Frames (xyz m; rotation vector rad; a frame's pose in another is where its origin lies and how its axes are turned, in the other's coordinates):
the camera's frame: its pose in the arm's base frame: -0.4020 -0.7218 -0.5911 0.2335 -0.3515 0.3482
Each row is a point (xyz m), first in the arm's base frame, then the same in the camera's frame.
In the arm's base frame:
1: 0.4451 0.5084 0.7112
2: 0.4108 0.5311 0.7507
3: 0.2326 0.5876 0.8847
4: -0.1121 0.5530 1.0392
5: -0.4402 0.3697 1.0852
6: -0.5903 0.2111 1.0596
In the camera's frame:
1: 1.5909 1.0218 0.5931
2: 1.5821 1.0617 0.6329
3: 1.4917 1.2012 0.7918
4: 1.2359 1.3226 1.0442
5: 0.9108 1.2843 1.2345
6: 0.7229 1.1908 1.3000

